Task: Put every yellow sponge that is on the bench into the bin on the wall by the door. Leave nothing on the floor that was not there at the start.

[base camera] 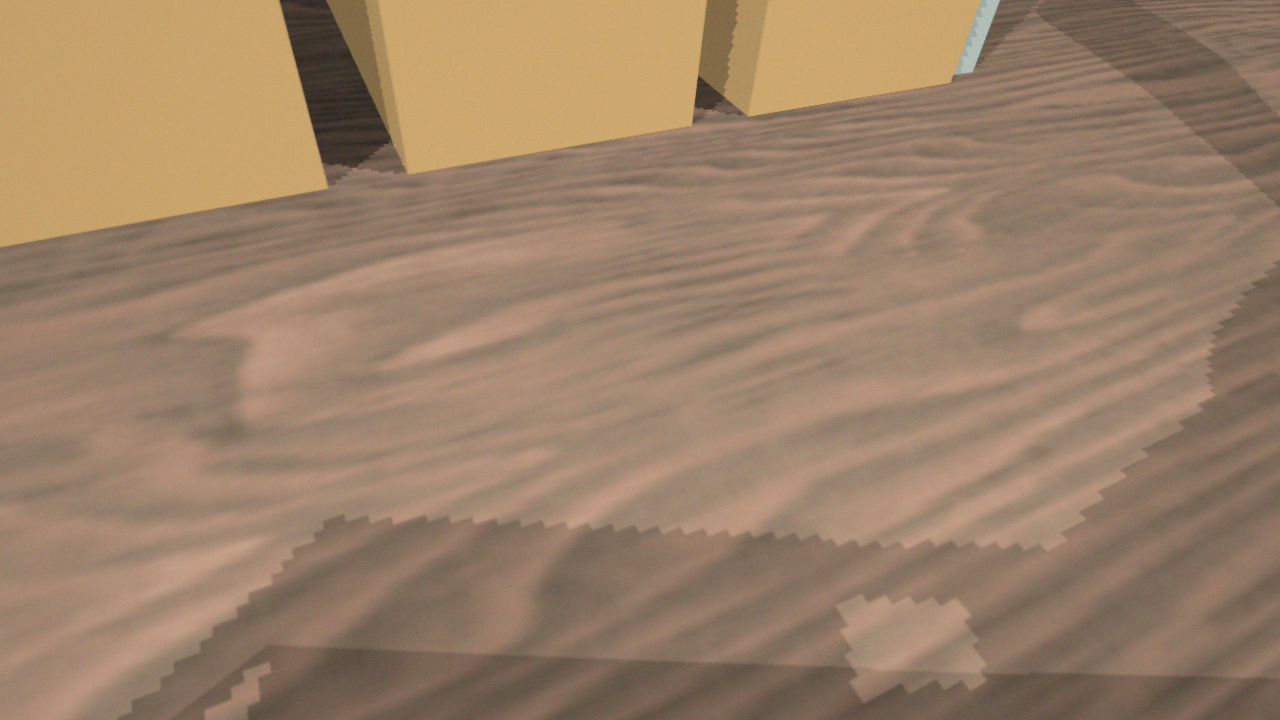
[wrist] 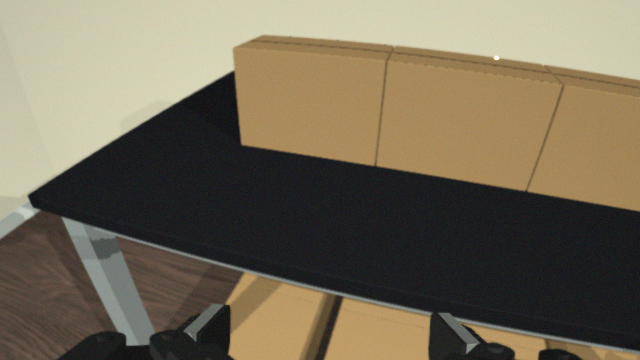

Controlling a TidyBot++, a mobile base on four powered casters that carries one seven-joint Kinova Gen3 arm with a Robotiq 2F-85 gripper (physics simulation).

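Frame: origin at the arm's base, x ahead, y left, z up, level; centimetres.
Seen in the pictures: gripper, fingertip midpoint: [wrist: 329, 332].
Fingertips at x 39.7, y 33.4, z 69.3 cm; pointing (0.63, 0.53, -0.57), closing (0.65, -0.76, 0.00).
Offsets run from my fingertips to a thing's top centre. "*": to the spot under its first point. Level surfaces: height alone.
The bench @[dz -17.5 cm] [wrist: 165, 180] shows in the wrist view as a black top on grey metal legs, its left end and left front leg in sight. No yellow sponge shows on the part of the bench in view. The bin and the door do not show in either view. My gripper [wrist: 329, 332] is open, its two dark fingers wide apart at the bottom of the wrist view, in front of the bench's front edge, with nothing between them.
Several brown boxes @[dx +38.5, dy +36.7, dz +0.5 cm] [wrist: 310, 100] stand in a row along the back of the bench. Larger tan boxes [base camera: 546, 71] [wrist: 380, 330] stand on the wooden floor @[dz -108.9 cm] [base camera: 626, 358] [wrist: 30, 280] under it. A pale bench leg @[* dx +60.7, dy -74.8, dz -104.2 cm] [base camera: 977, 35] is at the upper right of the base view.
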